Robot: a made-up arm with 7 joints.
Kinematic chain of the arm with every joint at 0, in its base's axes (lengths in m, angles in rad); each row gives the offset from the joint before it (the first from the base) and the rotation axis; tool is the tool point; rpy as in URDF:
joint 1: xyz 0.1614 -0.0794 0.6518 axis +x
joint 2: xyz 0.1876 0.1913 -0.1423 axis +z
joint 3: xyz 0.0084 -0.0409 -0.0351 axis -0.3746 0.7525 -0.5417
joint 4: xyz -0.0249 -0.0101 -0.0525 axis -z
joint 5: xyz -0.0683 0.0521 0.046 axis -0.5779 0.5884 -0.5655
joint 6: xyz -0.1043 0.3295 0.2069 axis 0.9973 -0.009 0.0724
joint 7: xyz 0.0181 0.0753 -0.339 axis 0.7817 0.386 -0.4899
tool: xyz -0.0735 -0.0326 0.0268 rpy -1.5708 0 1.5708
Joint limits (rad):
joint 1: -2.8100..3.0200
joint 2: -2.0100..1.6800
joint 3: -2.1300..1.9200
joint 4: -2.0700..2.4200
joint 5: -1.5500..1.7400
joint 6: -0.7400..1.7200
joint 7: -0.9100..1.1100
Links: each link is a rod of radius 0.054 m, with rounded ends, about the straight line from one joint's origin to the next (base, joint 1, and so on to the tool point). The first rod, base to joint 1, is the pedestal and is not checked.
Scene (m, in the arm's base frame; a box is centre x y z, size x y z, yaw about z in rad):
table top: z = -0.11
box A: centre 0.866 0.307 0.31 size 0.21 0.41 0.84 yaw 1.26
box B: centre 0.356 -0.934 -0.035 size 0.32 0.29 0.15 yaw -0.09
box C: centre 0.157 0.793 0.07 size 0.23 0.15 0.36 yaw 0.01
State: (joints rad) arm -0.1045 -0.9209 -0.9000 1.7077 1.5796 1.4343 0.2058
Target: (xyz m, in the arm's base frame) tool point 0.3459 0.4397 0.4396
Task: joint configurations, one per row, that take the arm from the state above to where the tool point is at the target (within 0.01 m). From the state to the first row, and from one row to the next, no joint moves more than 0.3 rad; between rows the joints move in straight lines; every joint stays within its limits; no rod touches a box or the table.
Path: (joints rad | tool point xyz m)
1: 0.1334 -0.9354 -1.1810 1.6469 1.3175 1.4680 0.1580 | 0.8645 -0.3116 0.6677
2: 0.3713 -0.9500 -1.4619 1.5862 1.0553 1.5017 0.1103 | 0.7627 -0.2483 0.9493
3: 0.6092 -0.9645 -1.7429 1.5254 0.7932 1.5354 0.0625 | 0.5295 -0.2251 1.1726
4: 0.3396 -0.8203 -1.7968 1.5072 0.8371 1.2896 0.0822 | 0.5646 0.0167 1.1817
5: 0.0700 -0.6760 -1.8508 1.4890 0.8810 1.0438 0.1018 | 0.5600 0.2540 1.0876
6: -0.1995 -0.5318 -1.9047 1.4708 0.9249 0.7980 0.1215 | 0.5159 0.4282 0.9006
7: -0.4691 -0.3876 -1.9586 1.4526 0.9688 0.5522 0.1412 | 0.4400 0.4945 0.6637
8: -0.7386 -0.2433 -2.0126 1.4344 1.0128 0.3064 0.1608 | 0.3459 0.4397 0.4396

